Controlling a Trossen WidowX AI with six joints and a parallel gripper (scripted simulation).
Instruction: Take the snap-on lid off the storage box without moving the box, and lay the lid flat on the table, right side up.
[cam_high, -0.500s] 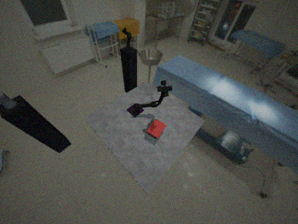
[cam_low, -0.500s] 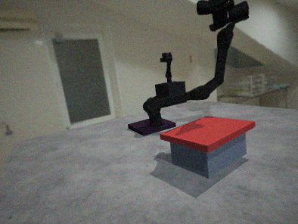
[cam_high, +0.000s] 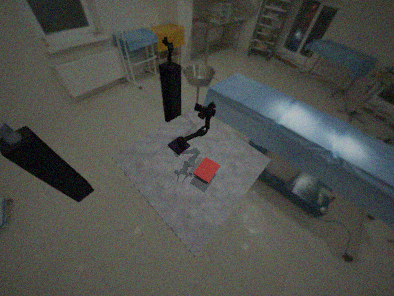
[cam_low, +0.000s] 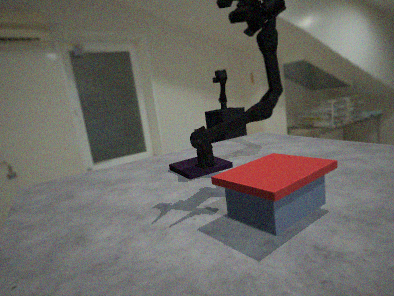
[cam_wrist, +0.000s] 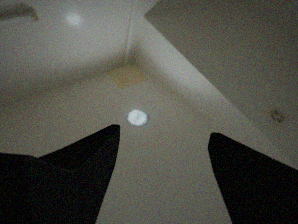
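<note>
Now: gripper tip 220 mm short of the red lid, 150 mm to the left of it and 520 mm above it. The rest, counted from my gripper tip: storage box 220 mm ahead, 150 mm to the right, 570 mm below.
</note>
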